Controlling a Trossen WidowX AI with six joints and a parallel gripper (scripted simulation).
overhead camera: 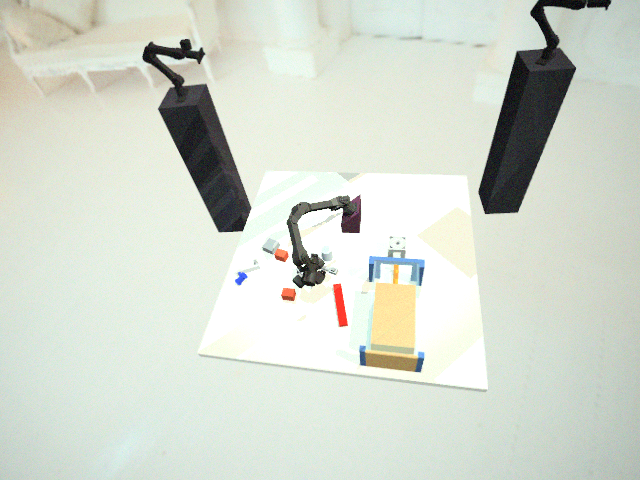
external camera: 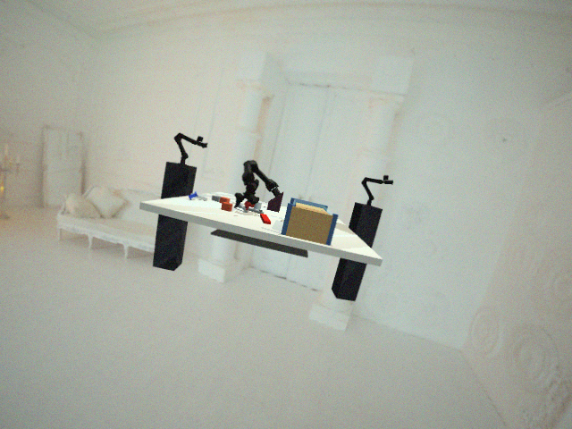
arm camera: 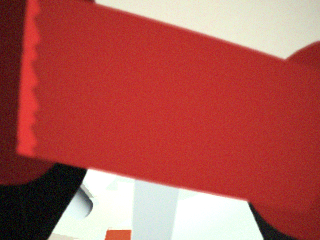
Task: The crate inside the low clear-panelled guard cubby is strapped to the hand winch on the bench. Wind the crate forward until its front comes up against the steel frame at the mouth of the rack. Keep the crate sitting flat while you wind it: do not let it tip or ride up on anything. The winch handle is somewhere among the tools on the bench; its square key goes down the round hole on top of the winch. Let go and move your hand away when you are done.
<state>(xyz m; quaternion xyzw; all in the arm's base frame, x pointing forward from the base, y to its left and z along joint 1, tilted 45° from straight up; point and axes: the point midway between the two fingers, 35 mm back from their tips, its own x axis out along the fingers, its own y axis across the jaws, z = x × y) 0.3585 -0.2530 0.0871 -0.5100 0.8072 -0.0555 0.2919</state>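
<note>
Right now my gripper tip is 1 cm to the right of the red-knobbed winch handle and 1 cm below it. Round my gripper tip: grey block 22 cm behind, 21 cm to the right; long red bar 16 cm ahead, 18 cm to the left, 1 cm below; red grip 3 cm ahead, 5 cm to the left, 3 cm above.
</note>
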